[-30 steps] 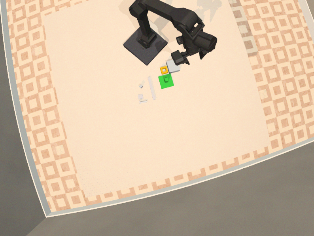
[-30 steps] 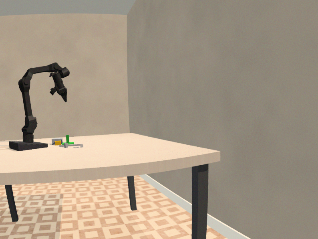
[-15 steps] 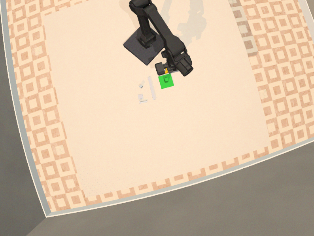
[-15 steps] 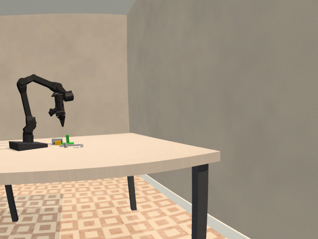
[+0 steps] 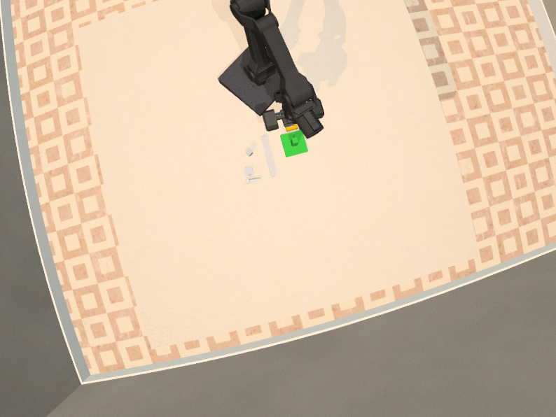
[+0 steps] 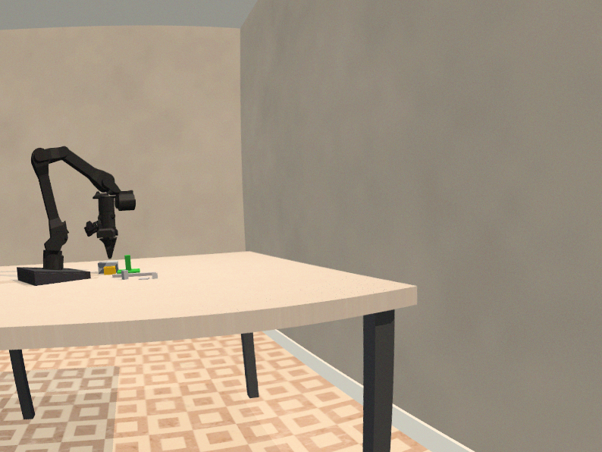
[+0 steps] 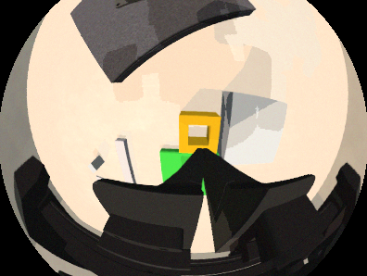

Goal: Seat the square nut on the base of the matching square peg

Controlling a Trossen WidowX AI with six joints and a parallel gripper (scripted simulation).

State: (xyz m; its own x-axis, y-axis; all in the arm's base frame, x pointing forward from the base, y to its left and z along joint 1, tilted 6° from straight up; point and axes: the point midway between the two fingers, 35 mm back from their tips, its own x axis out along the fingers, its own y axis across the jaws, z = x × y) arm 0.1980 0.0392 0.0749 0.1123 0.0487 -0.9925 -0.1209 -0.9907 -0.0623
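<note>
Now: the grey block 1 cm behind my hand, 6 cm to the left of it and 7 cm below it. Round my hand: long strip 7 cm ahead, 11 cm to the right, 8 cm below.
</note>
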